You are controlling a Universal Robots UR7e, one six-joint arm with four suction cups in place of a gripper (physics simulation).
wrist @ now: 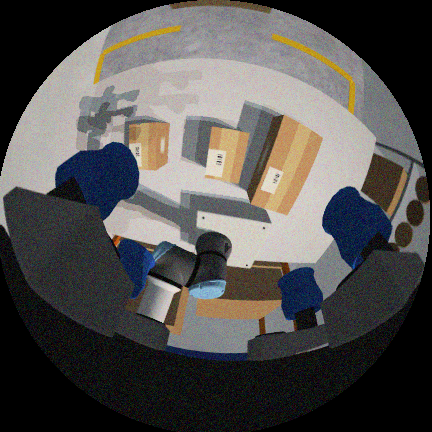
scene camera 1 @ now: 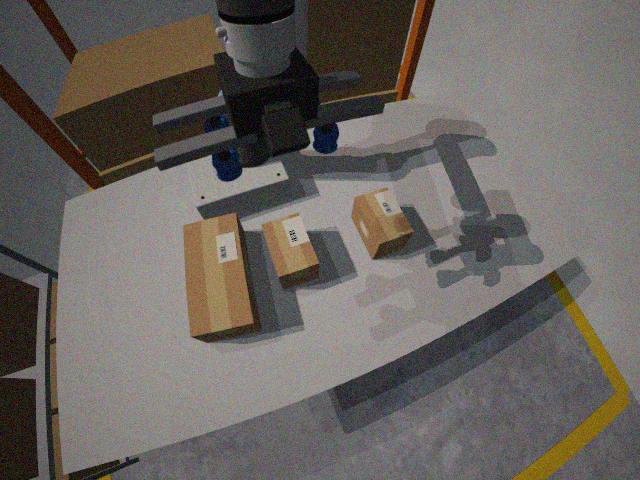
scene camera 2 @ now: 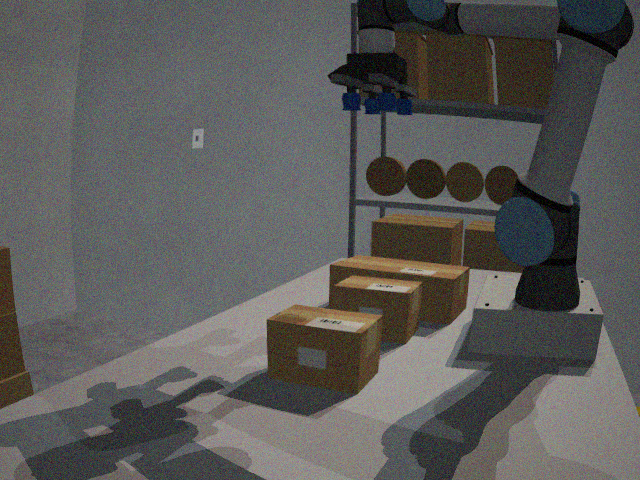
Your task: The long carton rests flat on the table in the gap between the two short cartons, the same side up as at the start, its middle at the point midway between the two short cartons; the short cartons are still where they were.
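Places are measured from the arm's base along level axes (x ahead, y left, z up), in metres.
Where they show: hand at its tool point: (wrist: 227, 241) (scene camera 2: 379, 112); arm's base at its link origin: (wrist: 213, 245) (scene camera 1: 249, 150) (scene camera 2: 547, 300).
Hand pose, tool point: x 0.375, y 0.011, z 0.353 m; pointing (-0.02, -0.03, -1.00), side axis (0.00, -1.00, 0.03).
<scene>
Each offset is from my tool point to the top centre of the thing.
The long carton @[dy -0.199, dx -0.008, dz -0.343 m] (scene camera 1: 219, 279) (scene camera 2: 403, 284) (wrist: 288, 165) rests flat on the table, label up, beside one short carton and outside the gap. That short carton @[dy -0.001, dx -0.008, dz -0.343 m] (scene camera 1: 290, 250) (scene camera 2: 377, 304) (wrist: 228, 155) stands between the long carton and the other short carton @[dy +0.265, dx +0.003, dz -0.343 m] (scene camera 1: 379, 222) (scene camera 2: 323, 348) (wrist: 149, 145). Both short cartons rest on the table, with a stretch of table between them. My gripper (scene camera 1: 273, 147) (scene camera 2: 377, 105), four blue suction cups, is high above the table with no carton on it. The cups also show at the sides of the wrist view.
The arm's base plate (scene camera 1: 242, 183) (scene camera 2: 537, 330) (wrist: 240, 235) stands at the table's edge beside the cartons. Behind, a rack (scene camera 2: 353, 180) holds cartons and round rolls. A large box (scene camera 1: 139, 56) is beyond the table. Arm shadows fall on the table.
</scene>
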